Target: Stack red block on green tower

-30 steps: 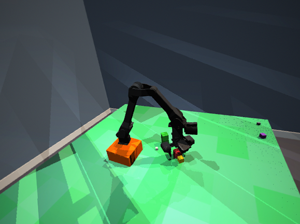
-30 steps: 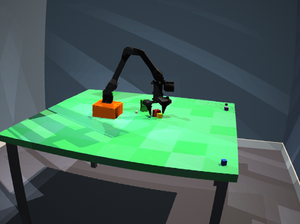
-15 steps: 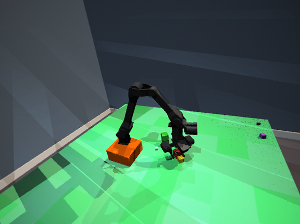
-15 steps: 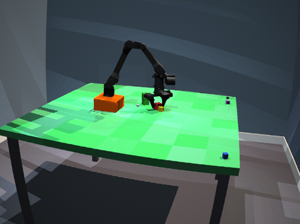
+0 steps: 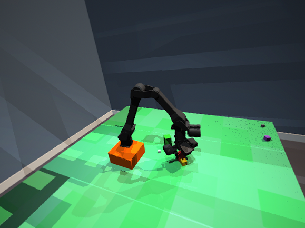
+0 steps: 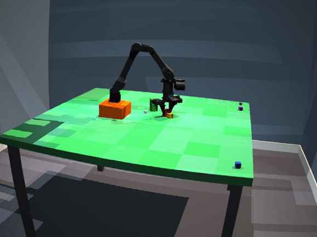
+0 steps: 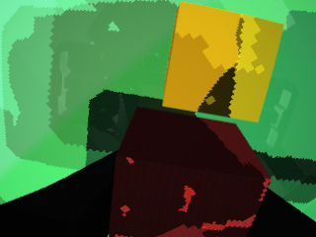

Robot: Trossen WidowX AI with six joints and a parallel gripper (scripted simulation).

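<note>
Now: gripper tip 20 mm short of the yellow cube and 40 mm to the left of it. Round my gripper tip: small white cube (130 mm behind, 40 mm to the left); green block (90 mm behind, 100 mm to the left, 50 mm above); red block (10 mm above).
</note>
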